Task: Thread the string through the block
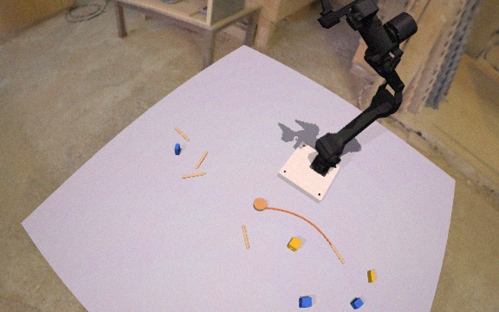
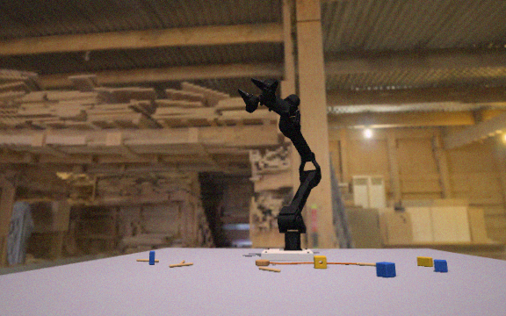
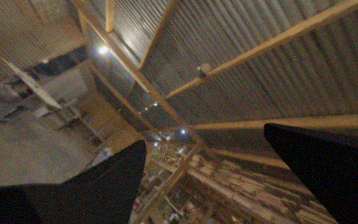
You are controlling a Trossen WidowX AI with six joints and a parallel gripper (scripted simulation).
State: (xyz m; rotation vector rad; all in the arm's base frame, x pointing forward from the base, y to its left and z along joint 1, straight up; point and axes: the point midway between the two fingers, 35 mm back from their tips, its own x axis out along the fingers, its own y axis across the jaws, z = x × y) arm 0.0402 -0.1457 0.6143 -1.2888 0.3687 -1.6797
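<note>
The loose stick lies 660 mm below my gripper tip, 320 mm ahead of it and 110 mm to the left of it. Round my gripper tip: blue piece 640 mm below, 250 mm to the right, 210 mm ahead; round wooden button 650 mm below, 200 mm ahead, 80 mm to the left.
</note>
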